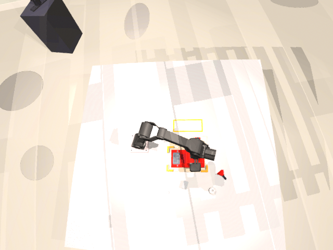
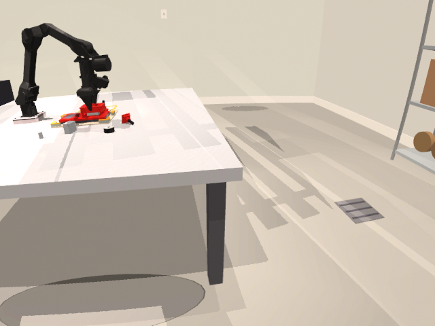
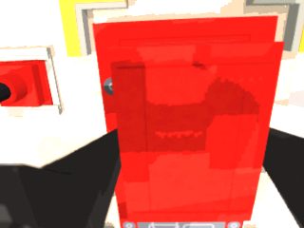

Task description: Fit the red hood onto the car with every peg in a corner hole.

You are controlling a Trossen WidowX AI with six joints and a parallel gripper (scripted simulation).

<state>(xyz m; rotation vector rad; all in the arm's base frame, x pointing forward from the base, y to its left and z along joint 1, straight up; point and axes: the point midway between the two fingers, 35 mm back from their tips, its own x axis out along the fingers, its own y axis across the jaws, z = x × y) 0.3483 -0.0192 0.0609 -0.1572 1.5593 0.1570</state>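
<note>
My gripper tip is now 30 mm above the grey engine block. Also, from my gripper tip: red hood (10 mm above).
</note>
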